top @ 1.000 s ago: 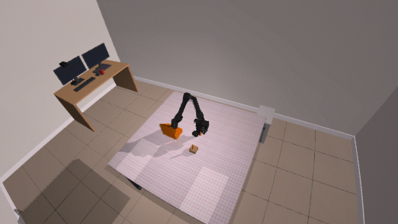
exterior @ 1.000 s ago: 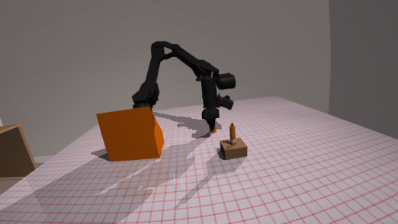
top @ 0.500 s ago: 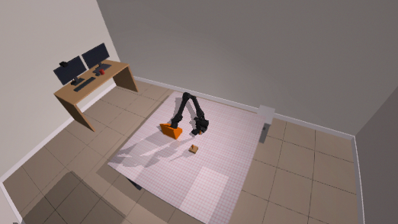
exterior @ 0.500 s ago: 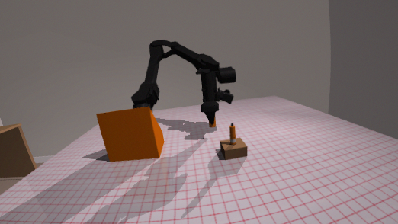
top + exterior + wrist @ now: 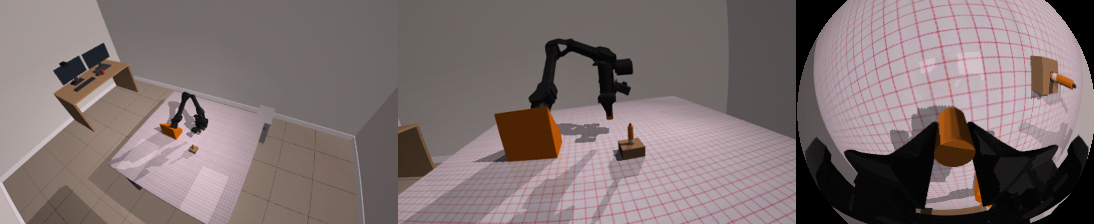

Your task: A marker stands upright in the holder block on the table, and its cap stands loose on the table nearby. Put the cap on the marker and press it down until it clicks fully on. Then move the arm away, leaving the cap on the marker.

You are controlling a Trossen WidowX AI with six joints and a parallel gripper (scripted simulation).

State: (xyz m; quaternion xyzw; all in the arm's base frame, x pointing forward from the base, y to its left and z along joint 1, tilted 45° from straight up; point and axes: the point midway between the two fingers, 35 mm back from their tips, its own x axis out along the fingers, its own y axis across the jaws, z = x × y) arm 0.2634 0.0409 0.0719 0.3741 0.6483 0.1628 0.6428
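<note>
Right now the holder block is 200 mm to the right of my gripper tip, 60 mm below it and 10 mm ahead of it. From my gripper tip the other things lie so: orange cap 10 mm above.
</note>
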